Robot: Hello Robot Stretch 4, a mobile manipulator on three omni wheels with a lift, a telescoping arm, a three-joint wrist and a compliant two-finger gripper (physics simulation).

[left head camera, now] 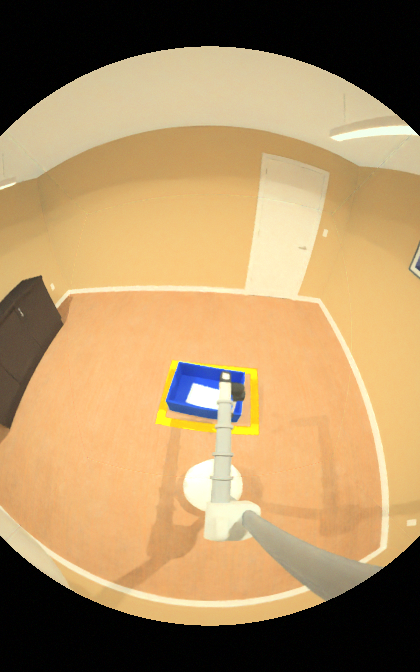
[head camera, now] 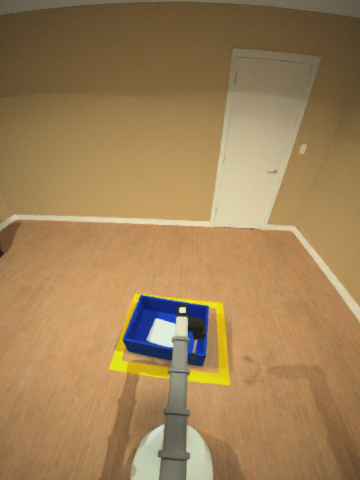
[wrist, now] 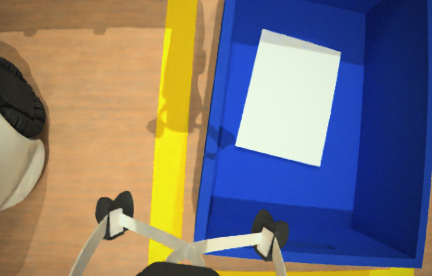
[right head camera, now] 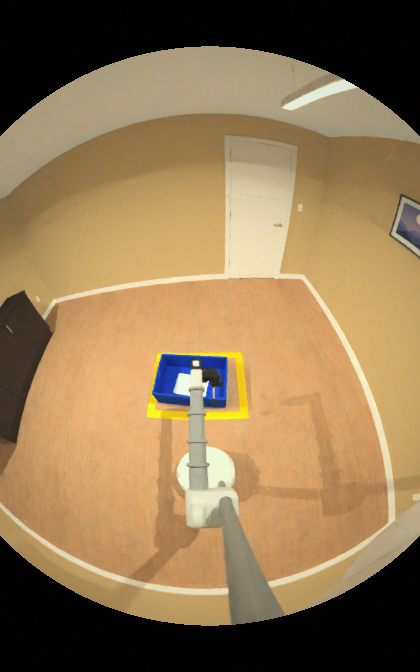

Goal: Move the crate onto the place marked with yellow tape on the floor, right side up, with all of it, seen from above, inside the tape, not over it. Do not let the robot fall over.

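Places are measured from the robot's base along level axes (x back, y left, z down), in millimetres.
Pixels of known places: gripper, fingertip midpoint: (wrist: 193,216).
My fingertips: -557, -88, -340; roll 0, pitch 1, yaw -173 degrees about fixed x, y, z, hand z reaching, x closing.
Ahead of a thing's pixels: the offset from my fingertips to its top centre, as dx, dy, dz.
The blue crate @[-228, +185, +147] (head camera: 152,350) (left head camera: 192,410) (right head camera: 170,398) (wrist: 300,190) is upright on the floor within the outline of yellow tape (head camera: 224,345) (left head camera: 254,400) (right head camera: 243,385) (wrist: 167,200). Floor shows between its near wall and the near strip, and at its right. At its left and far sides its walls look close to or over the strips; I cannot tell exactly. A white sheet @[-220, +204, +339] (head camera: 162,332) (wrist: 289,97) lies inside. My gripper (wrist: 193,216) (head camera: 193,355) is open and empty, above the near wall toward its right end, one finger on each side in the wrist view. Its exact height is unclear.
My white round base (head camera: 195,445) (left head camera: 200,485) (right head camera: 220,467) stands on the near side of the tape. A dark cabinet (left head camera: 30,330) (right head camera: 22,360) stands at the left wall. A white door (head camera: 265,140) is in the far wall.
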